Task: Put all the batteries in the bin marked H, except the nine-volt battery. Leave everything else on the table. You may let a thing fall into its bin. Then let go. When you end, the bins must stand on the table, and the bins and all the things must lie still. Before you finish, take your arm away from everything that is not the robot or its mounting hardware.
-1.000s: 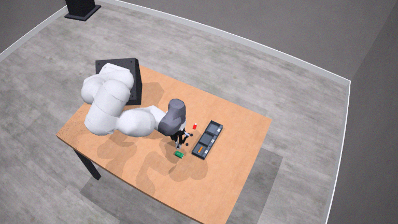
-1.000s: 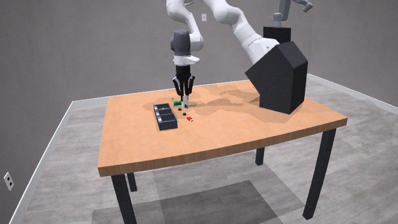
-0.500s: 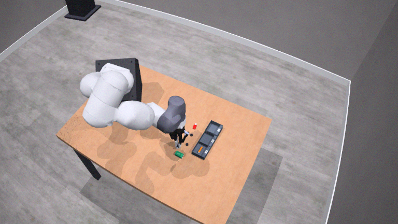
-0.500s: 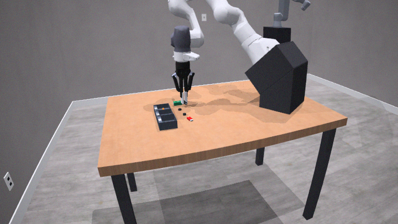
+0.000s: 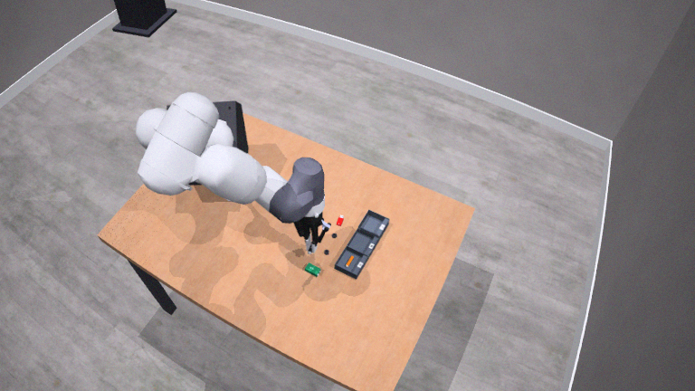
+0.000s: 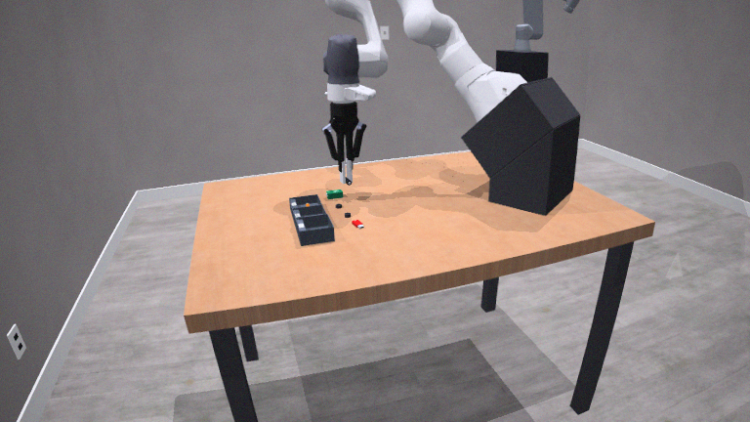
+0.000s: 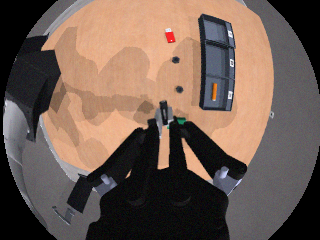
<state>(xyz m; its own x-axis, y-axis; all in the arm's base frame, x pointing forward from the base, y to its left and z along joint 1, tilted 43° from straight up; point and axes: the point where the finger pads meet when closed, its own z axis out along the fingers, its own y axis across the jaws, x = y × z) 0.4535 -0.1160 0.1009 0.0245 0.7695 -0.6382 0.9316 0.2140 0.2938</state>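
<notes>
Right now the black cylindrical battery is 3 cm below my hand. Round my hand: orange battery 13 cm ahead, 2 cm to the left, 8 cm below; then green flat board 3 cm ahead, 5 cm to the right, 8 cm below.
</notes>
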